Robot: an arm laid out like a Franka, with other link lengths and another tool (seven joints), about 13 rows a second.
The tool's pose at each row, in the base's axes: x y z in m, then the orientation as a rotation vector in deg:
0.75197 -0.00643 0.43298 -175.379 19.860 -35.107
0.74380 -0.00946 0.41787 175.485 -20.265 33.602
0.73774 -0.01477 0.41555 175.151 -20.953 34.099
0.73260 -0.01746 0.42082 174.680 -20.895 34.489
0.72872 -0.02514 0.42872 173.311 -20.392 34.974
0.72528 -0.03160 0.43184 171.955 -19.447 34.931
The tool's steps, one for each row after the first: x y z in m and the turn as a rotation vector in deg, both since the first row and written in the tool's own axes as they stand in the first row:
-0.01244 0.00537 0.01098 -0.374 -0.923 0.201
-0.01763 0.01196 0.01104 -0.574 -0.556 0.622
-0.01967 0.01546 0.00433 -0.921 -0.213 0.544
-0.01851 0.02344 -0.00411 -2.089 0.404 0.078
-0.01902 0.03034 -0.00803 -3.372 0.709 -0.699

